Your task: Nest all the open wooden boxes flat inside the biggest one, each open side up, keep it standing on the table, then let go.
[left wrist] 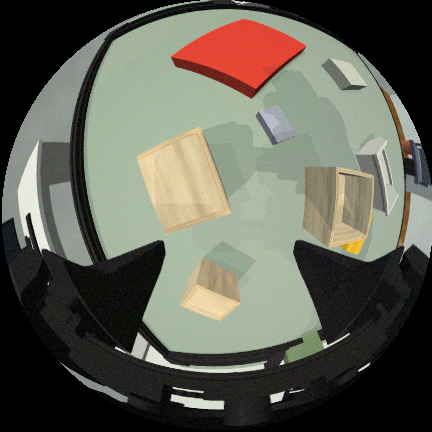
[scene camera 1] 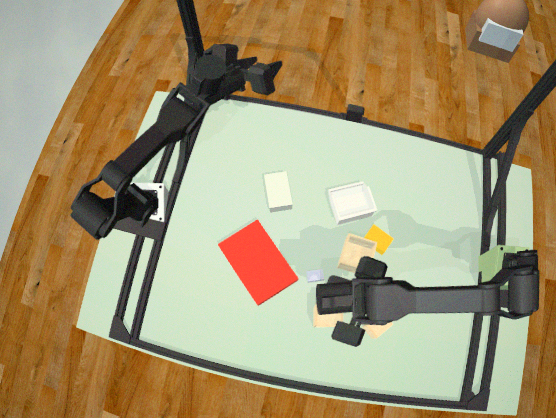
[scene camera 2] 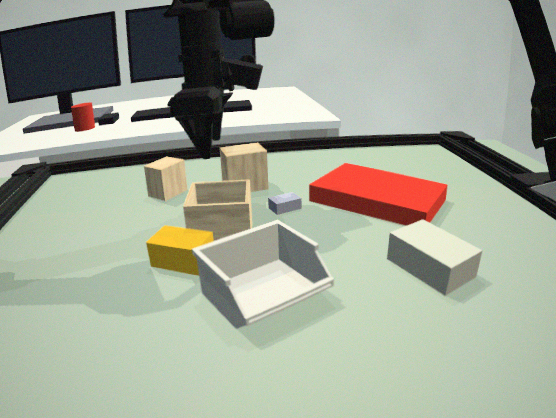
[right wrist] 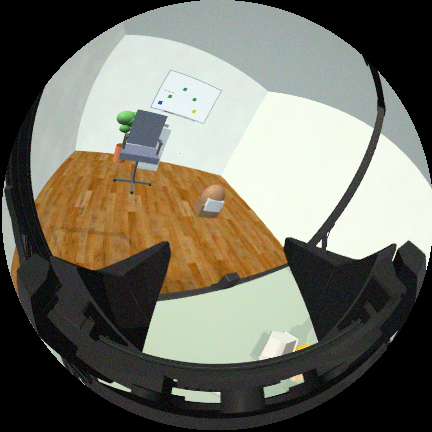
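Seen in the pictures: left gripper, between the fingertips: [left wrist: 231,248] [scene camera 2: 212,148]; right gripper, between the fingertips: [scene camera 1: 268,60] [right wrist: 227,246]; left arm's base, origin of its link: [scene camera 1: 512,265]; right arm's base, origin of its link: [scene camera 1: 146,202].
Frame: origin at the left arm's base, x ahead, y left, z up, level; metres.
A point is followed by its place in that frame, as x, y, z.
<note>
The biggest wooden box [scene camera 1: 354,254] {0.410, -0.029, -0.106} [scene camera 2: 217,217] {0.400, -0.057, -0.066} [left wrist: 320,205] {0.413, 0.016, -0.074} stands open side up on the table. A mid-sized wooden box [scene camera 1: 327,320] {0.468, 0.147, -0.047} [scene camera 2: 245,167] {0.464, 0.108, -0.069} [left wrist: 185,180] {0.464, 0.129, -0.047} and a smaller one [scene camera 1: 381,329] {0.336, 0.161, -0.059} [scene camera 2: 166,179] {0.343, 0.123, -0.077} [left wrist: 212,295] {0.355, 0.142, -0.059} stand apart from it, showing closed faces; their openings are hidden. My left gripper [scene camera 1: 359,301] {0.416, 0.111, -0.035} [scene camera 2: 211,145] {0.416, 0.111, -0.035} [left wrist: 231,248] {0.416, 0.111, -0.035} is open and empty, pointing down above the table over these two boxes and partly covering them in scene camera 1. My right gripper [scene camera 1: 265,68] {0.655, -0.366, 0.188} [right wrist: 227,246] {0.655, -0.366, 0.188} is open and empty, far from the boxes, beyond the table's back edge.
A yellow block [scene camera 1: 381,240] {0.348, -0.062, -0.078} [scene camera 2: 175,252] {0.348, -0.089, -0.085} [left wrist: 354,245] {0.337, -0.056, -0.078} is beside the biggest box, near a white bin [scene camera 1: 351,201] {0.427, -0.166, -0.103} [scene camera 2: 265,287] {0.432, -0.152, -0.103}. A small lavender block [scene camera 1: 315,275] {0.503, 0.035, -0.094} [scene camera 2: 285,203] {0.500, 0.021, -0.096} [left wrist: 275,124] {0.501, 0.038, -0.094}, a large red block [scene camera 1: 257,262] {0.644, 0.020, -0.084} [scene camera 2: 377,190] {0.628, -0.002, -0.084} [left wrist: 240,55] {0.602, 0.044, -0.084} and an off-white block [scene camera 1: 277,190] {0.616, -0.165, -0.077} [scene camera 2: 435,250] {0.604, -0.184, -0.076} lie around.
</note>
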